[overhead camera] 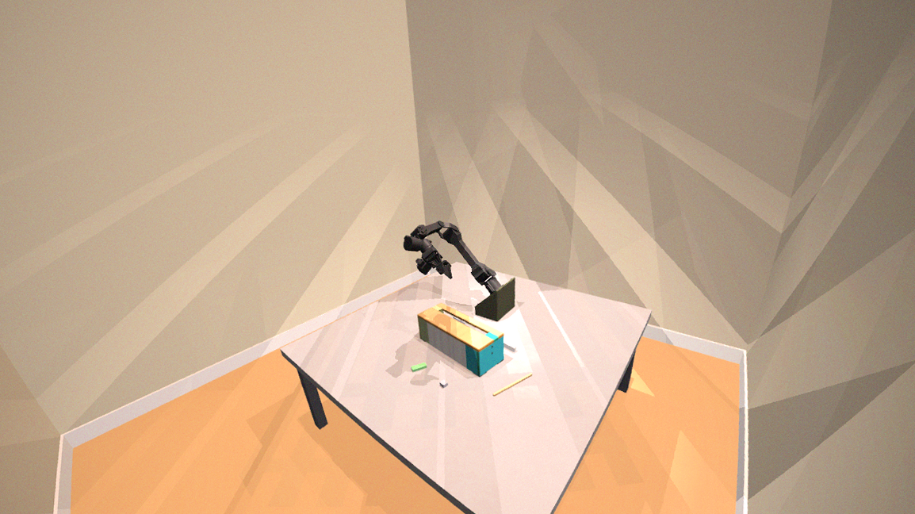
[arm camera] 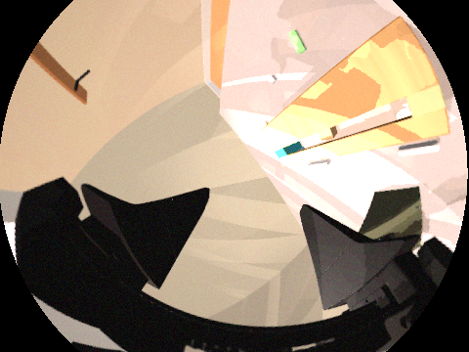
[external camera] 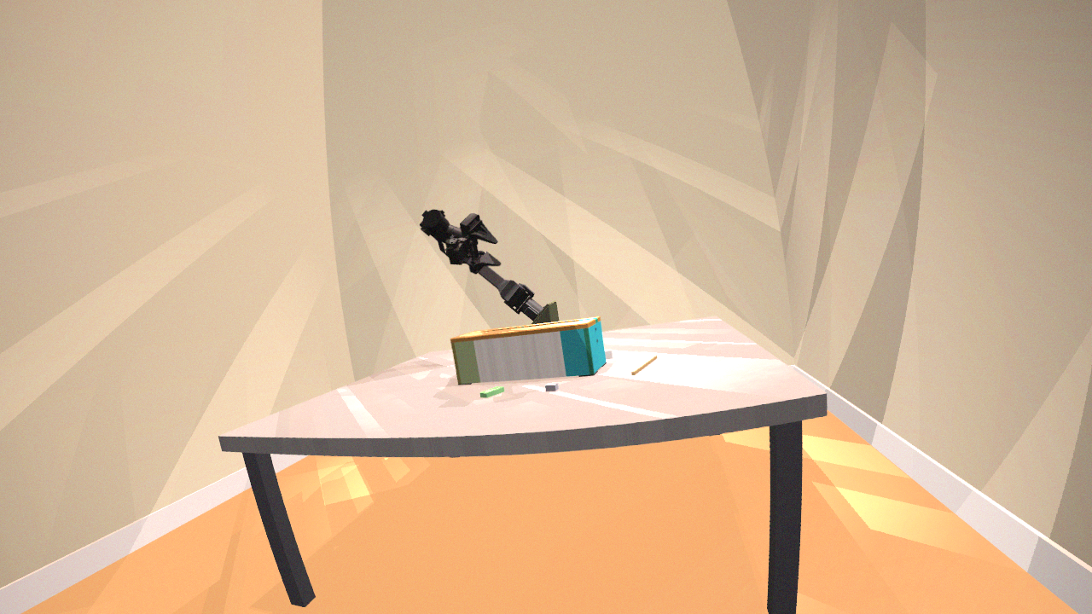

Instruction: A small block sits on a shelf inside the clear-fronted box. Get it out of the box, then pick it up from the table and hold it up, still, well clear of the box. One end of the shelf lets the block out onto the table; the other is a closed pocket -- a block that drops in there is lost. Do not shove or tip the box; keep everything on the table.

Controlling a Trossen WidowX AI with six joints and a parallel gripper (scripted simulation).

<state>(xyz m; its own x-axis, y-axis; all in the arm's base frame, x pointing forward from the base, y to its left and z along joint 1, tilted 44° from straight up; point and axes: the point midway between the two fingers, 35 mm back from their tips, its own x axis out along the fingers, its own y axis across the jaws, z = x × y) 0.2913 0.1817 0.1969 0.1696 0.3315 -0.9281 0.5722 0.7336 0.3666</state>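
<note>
Now: gripper tip 30 mm past the box, 40 mm to the right of it and 270 mm above it. Round my gripper tip: small grey cube 200 mm ahead, 170 mm to the left, 330 mm below; orange stick 20 mm ahead, 360 mm to the left, 330 mm below; small orange block 20 mm behind, 60 mm to the left, 250 mm below.
</note>
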